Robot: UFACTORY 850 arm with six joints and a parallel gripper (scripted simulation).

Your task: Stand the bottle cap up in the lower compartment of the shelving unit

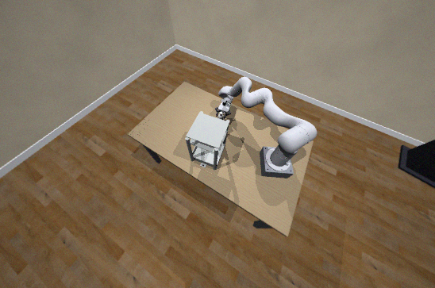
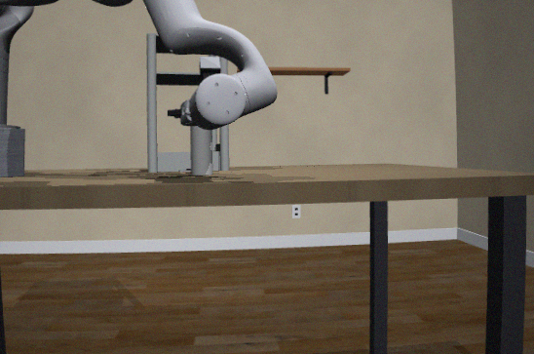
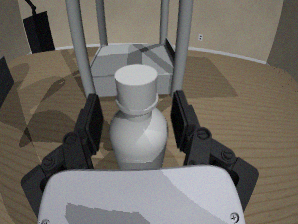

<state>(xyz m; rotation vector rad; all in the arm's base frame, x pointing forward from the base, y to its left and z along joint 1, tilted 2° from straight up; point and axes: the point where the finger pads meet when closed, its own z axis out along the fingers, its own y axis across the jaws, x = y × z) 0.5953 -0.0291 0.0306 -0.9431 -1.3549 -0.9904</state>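
Right now my hand is 2 cm above the white bottle. Also, from my hand: shelving unit 30 cm to the left, 11 cm behind, 5 cm above.
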